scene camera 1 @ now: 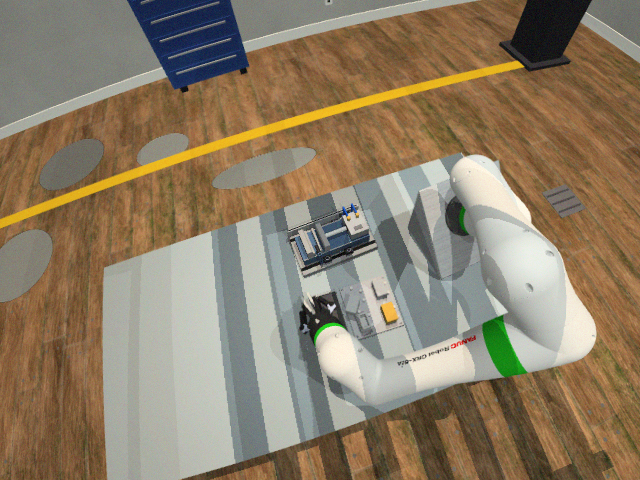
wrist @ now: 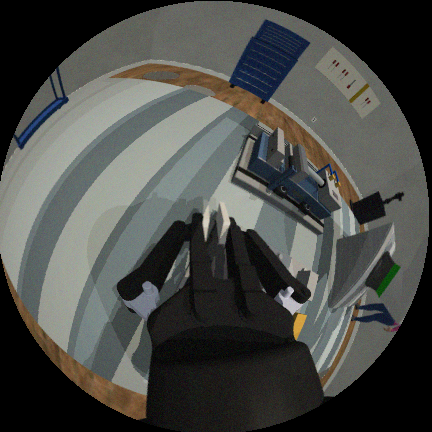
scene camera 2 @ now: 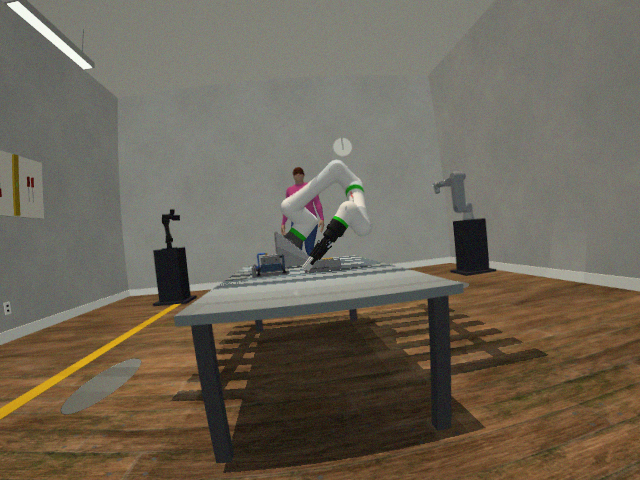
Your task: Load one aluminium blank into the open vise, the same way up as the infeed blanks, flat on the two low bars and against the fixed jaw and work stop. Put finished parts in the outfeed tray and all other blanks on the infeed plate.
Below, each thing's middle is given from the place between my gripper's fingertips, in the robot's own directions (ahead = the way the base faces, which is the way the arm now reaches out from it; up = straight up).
Right now the infeed plate (scene camera 1: 372, 305) is 20 cm behind my hand, 9 cm to the left of it and 1 cm below it.
